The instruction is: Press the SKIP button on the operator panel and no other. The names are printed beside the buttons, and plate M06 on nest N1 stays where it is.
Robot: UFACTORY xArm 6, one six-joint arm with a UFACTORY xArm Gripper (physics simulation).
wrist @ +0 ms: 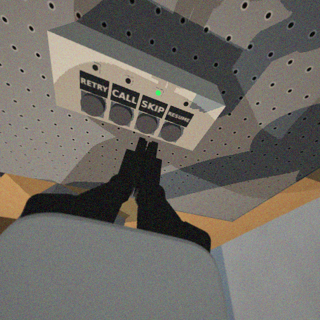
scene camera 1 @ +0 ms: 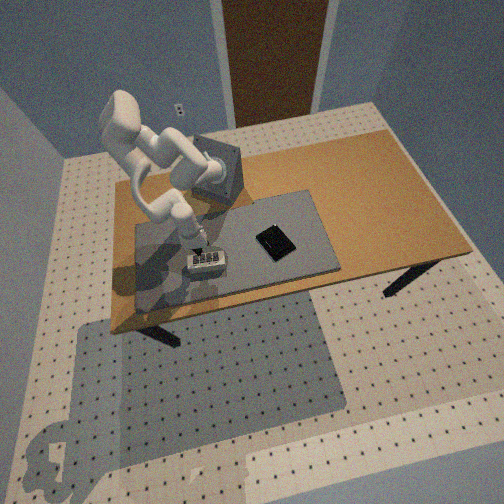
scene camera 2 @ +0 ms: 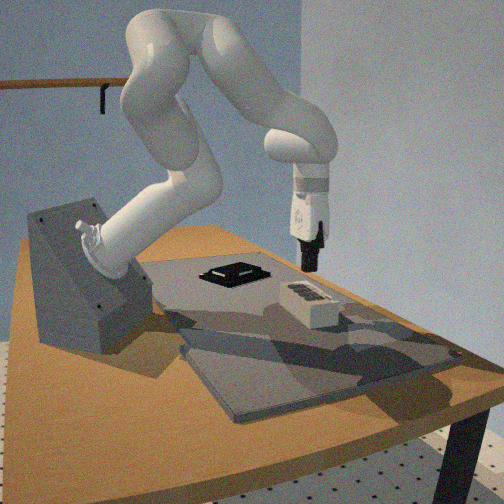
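Observation:
The operator panel (scene camera 1: pixel 206 269) (scene camera 2: pixel 324 316) (wrist: pixel 65 92) is a pale box with four round dark buttons, labelled RETRY, CALL, SKIP and RESUME in the wrist view. The SKIP button (wrist: pixel 148 122) is the third from the left there, and a green light (wrist: pixel 158 93) glows above its label. The other three lights are dark. My gripper (scene camera 1: pixel 201 251) (scene camera 2: pixel 309 271) (wrist: pixel 144 151) is shut and empty, raised above the panel with a gap to it in the scene camera 2 view. A black plate on its nest (scene camera 1: pixel 275 242) (scene camera 2: pixel 235 273) lies apart from the panel; its printed name is not readable.
The panel and the black plate rest on a grey perforated board (scene camera 1: pixel 310 225) (scene camera 2: pixel 240 400) on the wooden table (scene camera 1: pixel 370 200) (scene camera 2: pixel 100 425). The grey angled arm base (scene camera 1: pixel 235 172) (scene camera 2: pixel 65 300) stands at the board's edge.

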